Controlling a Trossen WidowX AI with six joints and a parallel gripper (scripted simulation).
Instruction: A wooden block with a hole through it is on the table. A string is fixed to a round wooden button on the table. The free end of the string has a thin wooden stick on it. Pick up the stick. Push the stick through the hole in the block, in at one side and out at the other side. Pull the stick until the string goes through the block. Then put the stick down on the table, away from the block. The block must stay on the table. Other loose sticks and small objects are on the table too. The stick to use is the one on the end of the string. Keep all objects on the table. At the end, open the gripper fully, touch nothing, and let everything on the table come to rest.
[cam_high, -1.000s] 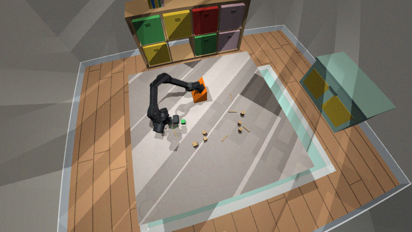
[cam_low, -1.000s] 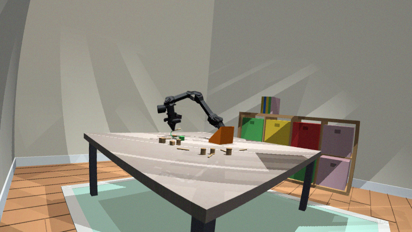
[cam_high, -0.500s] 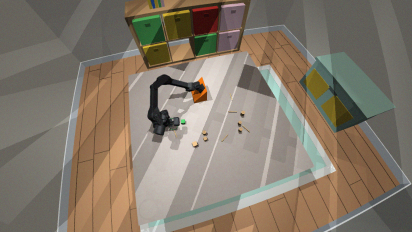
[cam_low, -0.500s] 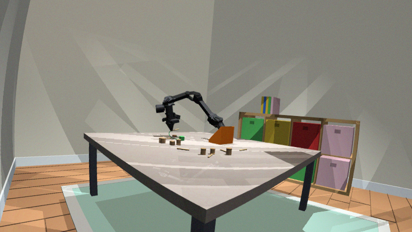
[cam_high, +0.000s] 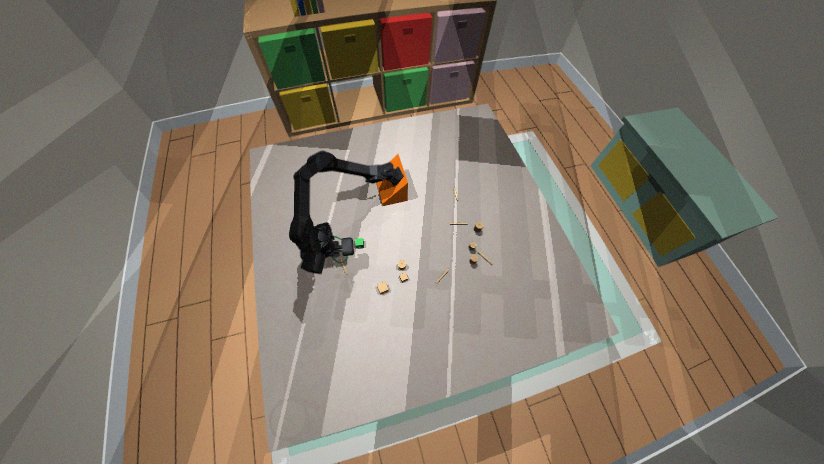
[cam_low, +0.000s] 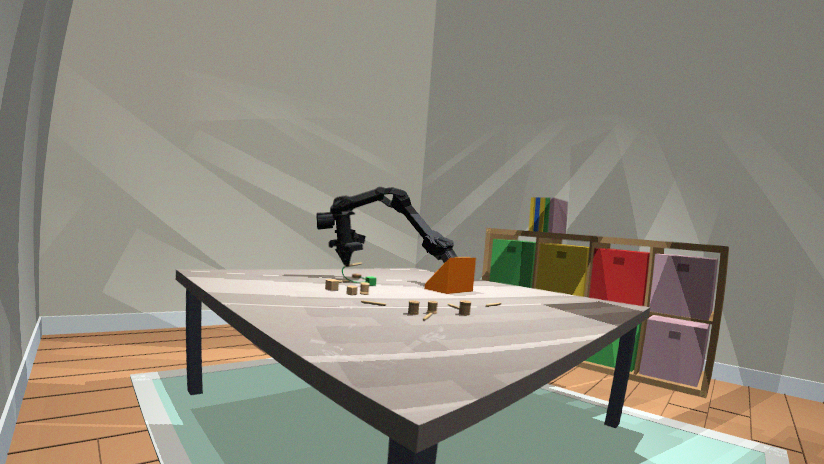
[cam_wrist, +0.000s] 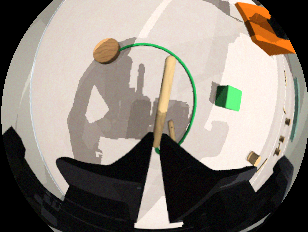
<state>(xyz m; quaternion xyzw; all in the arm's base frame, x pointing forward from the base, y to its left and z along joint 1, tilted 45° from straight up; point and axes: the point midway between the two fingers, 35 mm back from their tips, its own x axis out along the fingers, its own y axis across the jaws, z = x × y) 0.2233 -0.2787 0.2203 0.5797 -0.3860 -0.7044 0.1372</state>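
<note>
The loose stick lies 5 cm below my gripper tip, 2 cm to the left of it and 2 cm ahead of it. Also, from my gripper tip: round wooden button: 11 cm behind, 6 cm to the right, 5 cm below; green block: 11 cm to the left, 4 cm below, 2 cm behind; thin wooden stick: 1 cm behind.
</note>
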